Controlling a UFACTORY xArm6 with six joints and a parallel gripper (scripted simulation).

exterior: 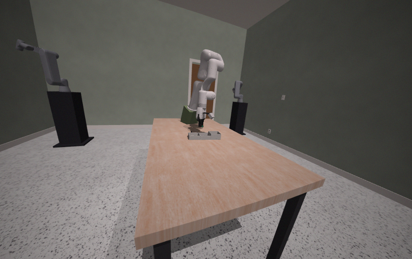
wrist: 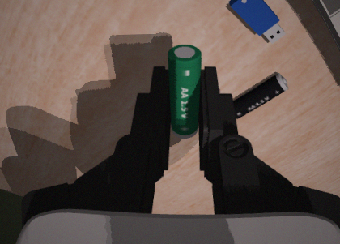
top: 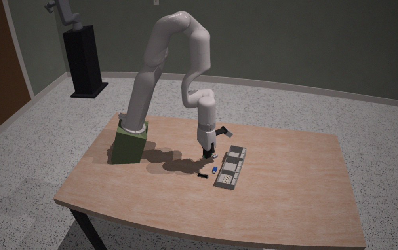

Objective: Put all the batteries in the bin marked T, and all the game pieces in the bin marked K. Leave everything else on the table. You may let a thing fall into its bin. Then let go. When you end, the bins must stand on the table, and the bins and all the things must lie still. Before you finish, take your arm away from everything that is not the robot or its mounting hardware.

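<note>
Right now my hand is 12 cm short of the bin, 1 cm to the left of it and 6 cm above it. The rest, counted from my hand: green battery (2 cm below); then grey object (3 cm ahead, 7 cm to the left, 7 cm below); then blue item (4 cm ahead, 3 cm to the right, 8 cm below).
</note>
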